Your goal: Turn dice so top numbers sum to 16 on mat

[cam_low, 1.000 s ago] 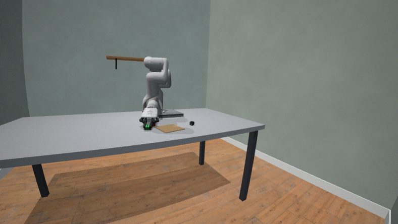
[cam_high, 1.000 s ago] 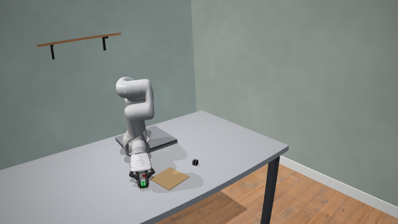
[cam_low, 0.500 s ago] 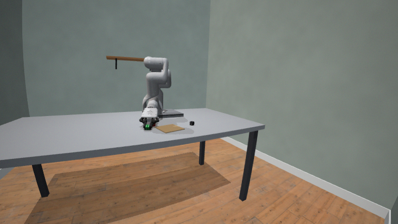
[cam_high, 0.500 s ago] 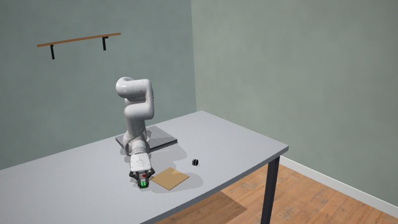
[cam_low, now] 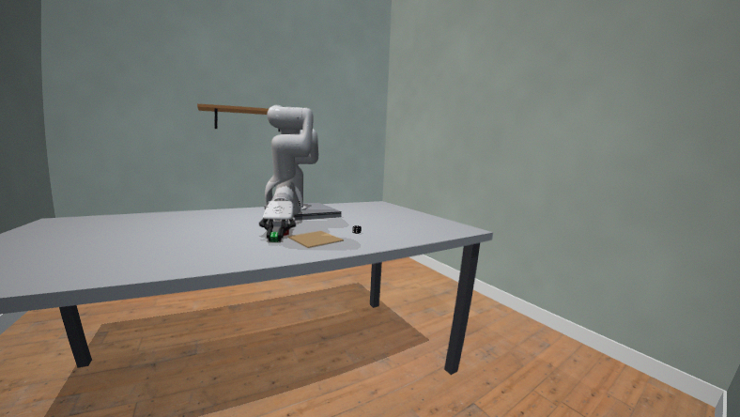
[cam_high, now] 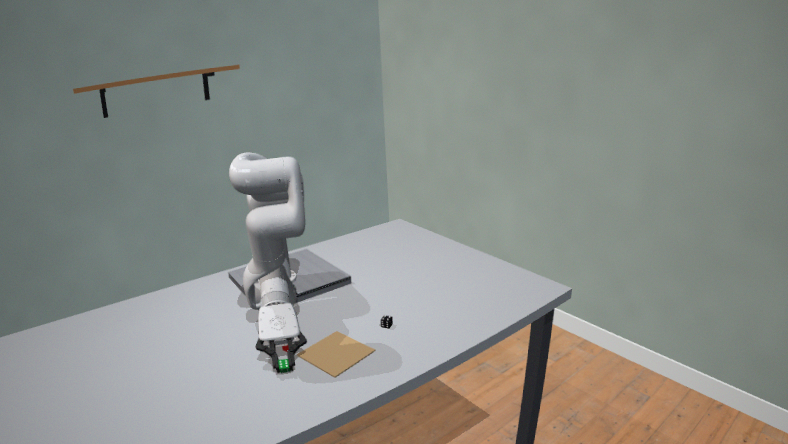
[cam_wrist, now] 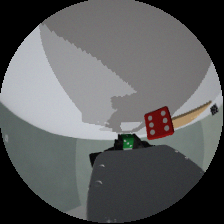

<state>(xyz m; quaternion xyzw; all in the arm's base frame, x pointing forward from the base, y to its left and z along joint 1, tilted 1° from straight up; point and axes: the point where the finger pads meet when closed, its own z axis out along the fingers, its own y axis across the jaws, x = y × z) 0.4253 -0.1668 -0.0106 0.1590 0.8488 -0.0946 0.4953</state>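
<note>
Now: hand 1 cm short of the green die and 1 cm above it. From my hand the other things lie so: black die 31 cm to the left, 2 cm behind, 1 cm below; tan mat 14 cm to the left, 2 cm below, 1 cm ahead; red die 8 cm behind, 5 cm to the left, 1 cm below.
</note>
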